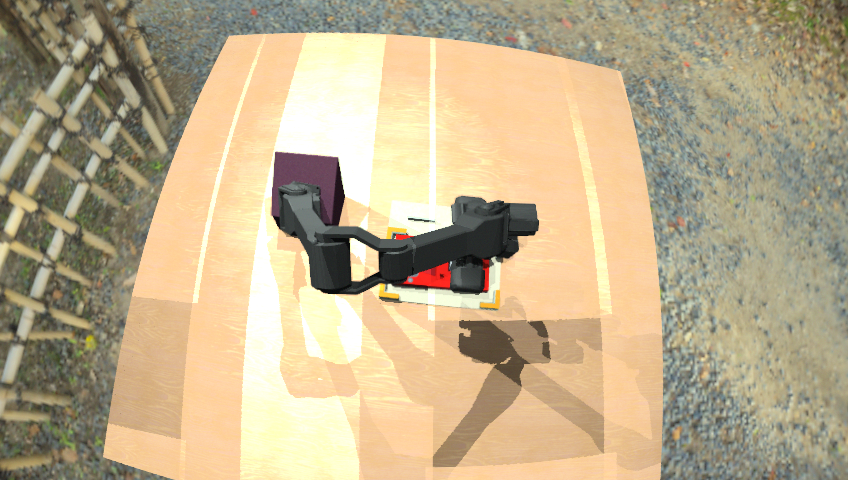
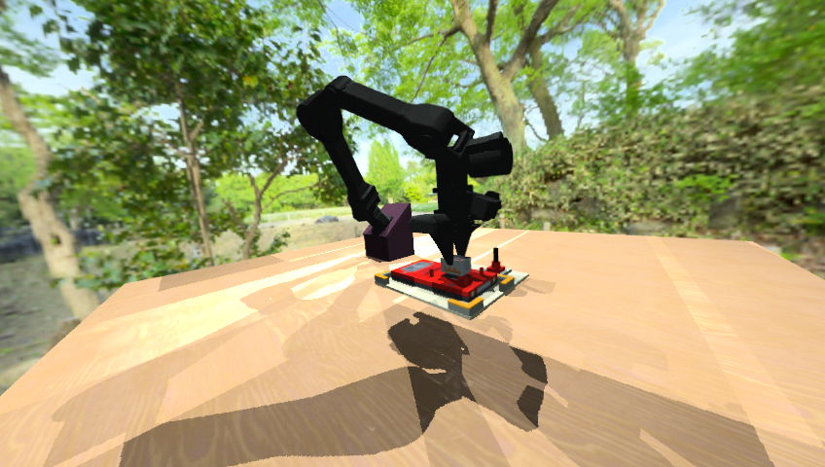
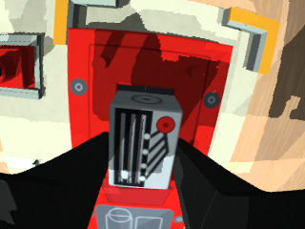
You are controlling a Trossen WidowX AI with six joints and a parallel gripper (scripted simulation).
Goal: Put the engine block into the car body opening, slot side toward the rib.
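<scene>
My gripper tip is 2 cm short of the black upright peg, 11 cm to the right of it and 2 cm above it. Also, from my gripper tip: grey engine block (1 cm below).
</scene>
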